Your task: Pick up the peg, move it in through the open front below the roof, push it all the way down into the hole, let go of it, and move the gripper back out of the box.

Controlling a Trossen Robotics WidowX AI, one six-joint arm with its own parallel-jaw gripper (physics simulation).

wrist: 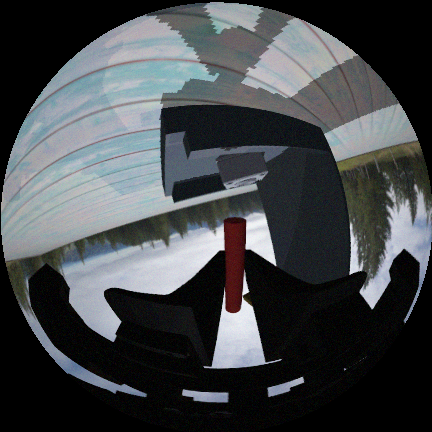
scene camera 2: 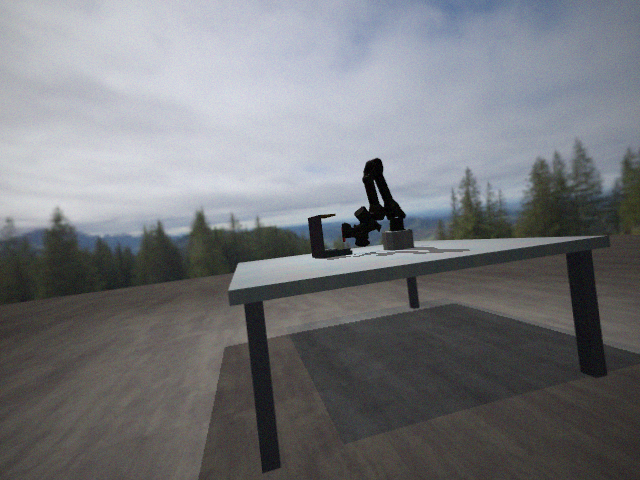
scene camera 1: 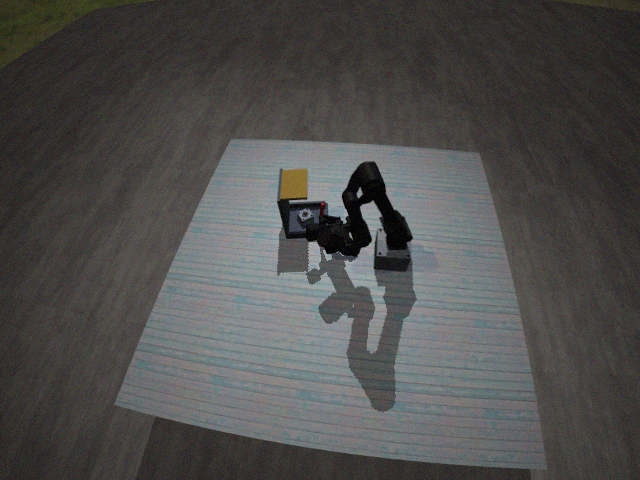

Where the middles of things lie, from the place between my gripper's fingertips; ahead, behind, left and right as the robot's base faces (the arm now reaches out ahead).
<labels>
I see my gripper 6 cm short of the box [scene camera 1: 284, 206], 5 cm to the left of it and 2 cm below it. From my hand the other things lie so: yellow roof [scene camera 1: 294, 182]: 12 cm above, 9 cm ahead, 5 cm to the right; red peg [wrist: 234, 228]: 1 cm above; dark box floor [wrist: 196, 108]: 9 cm below, 6 cm ahead, 5 cm to the right.
</labels>
